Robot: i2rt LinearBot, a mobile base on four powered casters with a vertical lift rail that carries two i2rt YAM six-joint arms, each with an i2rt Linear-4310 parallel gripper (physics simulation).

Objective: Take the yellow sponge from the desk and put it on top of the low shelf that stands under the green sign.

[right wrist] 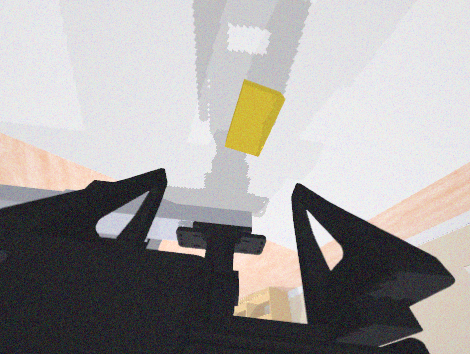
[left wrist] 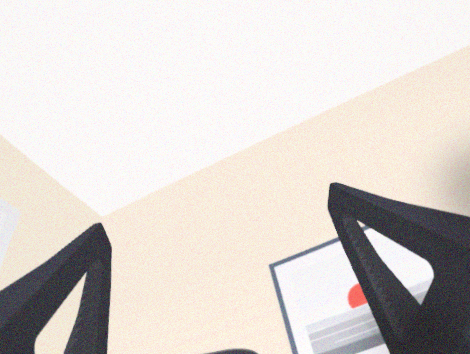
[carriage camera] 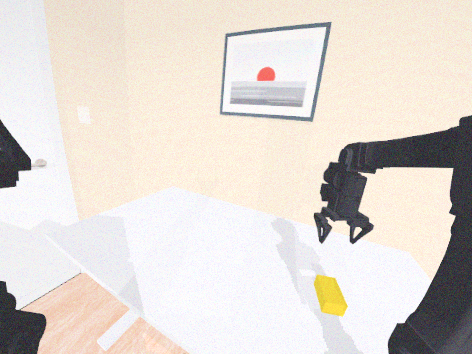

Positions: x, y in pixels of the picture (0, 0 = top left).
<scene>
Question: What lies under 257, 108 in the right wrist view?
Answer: A yellow sponge.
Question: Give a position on a framed picture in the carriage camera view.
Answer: At 276, 73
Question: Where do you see a framed picture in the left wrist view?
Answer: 319, 296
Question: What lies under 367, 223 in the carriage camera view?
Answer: My right gripper.
</scene>
